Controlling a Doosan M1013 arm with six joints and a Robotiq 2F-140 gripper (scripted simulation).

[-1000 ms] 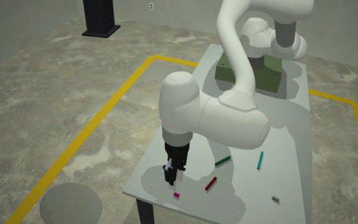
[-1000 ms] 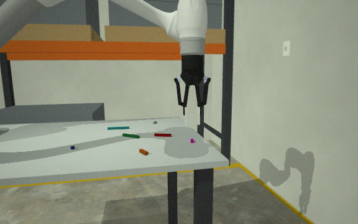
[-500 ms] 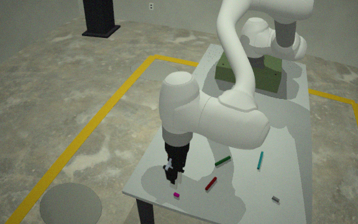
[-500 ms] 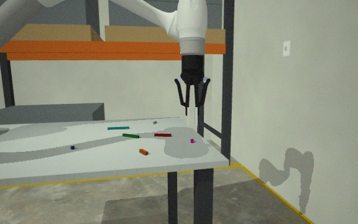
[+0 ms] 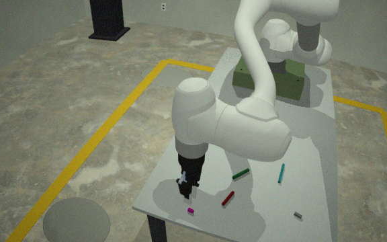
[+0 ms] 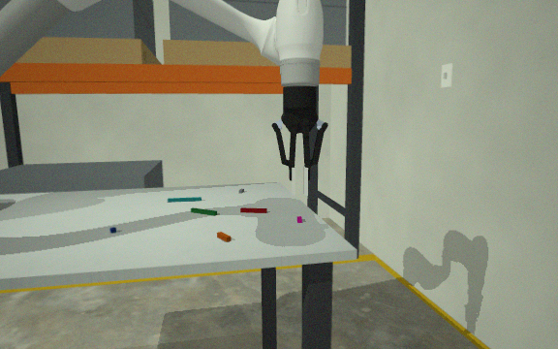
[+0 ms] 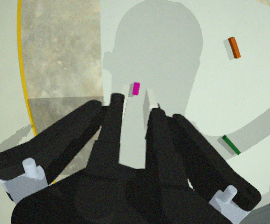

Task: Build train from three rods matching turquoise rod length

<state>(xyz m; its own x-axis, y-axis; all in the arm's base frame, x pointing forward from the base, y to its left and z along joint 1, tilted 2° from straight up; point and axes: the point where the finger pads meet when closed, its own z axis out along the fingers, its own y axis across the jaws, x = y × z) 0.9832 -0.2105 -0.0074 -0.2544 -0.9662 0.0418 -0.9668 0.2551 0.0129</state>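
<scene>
The magenta rod lies 10 mm to the left of my hand and 100 mm below it. From my hand the other things lie so: orange rod: 190 mm behind, 70 mm to the right, 100 mm below; green rod: 210 mm behind, 150 mm to the left, 100 mm below; red rod: 90 mm behind, 120 mm to the left, 100 mm below.
</scene>
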